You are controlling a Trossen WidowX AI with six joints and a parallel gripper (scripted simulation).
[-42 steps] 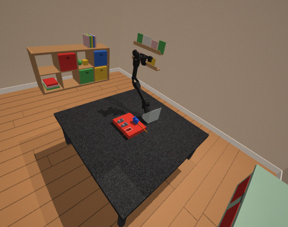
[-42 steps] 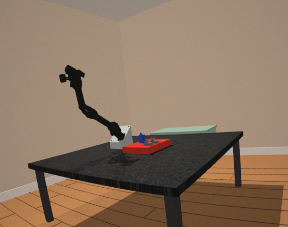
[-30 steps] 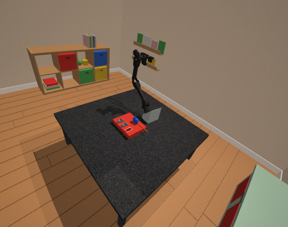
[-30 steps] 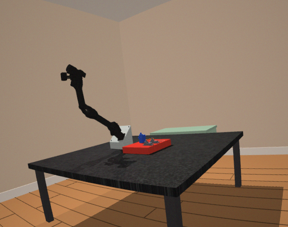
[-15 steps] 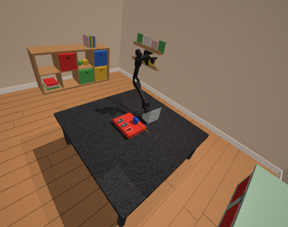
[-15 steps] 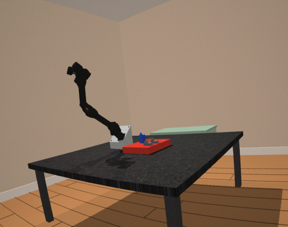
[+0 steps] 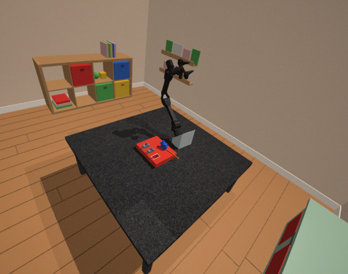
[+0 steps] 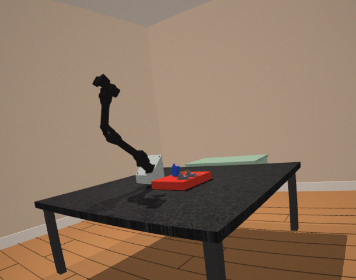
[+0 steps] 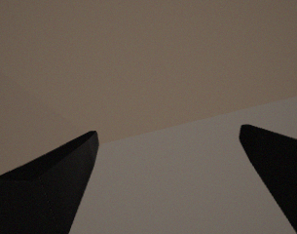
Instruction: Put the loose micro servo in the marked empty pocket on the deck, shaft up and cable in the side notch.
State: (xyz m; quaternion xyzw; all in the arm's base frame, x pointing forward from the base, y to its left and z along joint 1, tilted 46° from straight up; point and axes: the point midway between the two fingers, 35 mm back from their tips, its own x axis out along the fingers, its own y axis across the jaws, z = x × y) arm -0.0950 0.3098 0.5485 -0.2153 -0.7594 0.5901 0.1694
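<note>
My gripper tip is 410 mm short of the red deck, 160 mm to the right of it and 670 mm above it.
</note>
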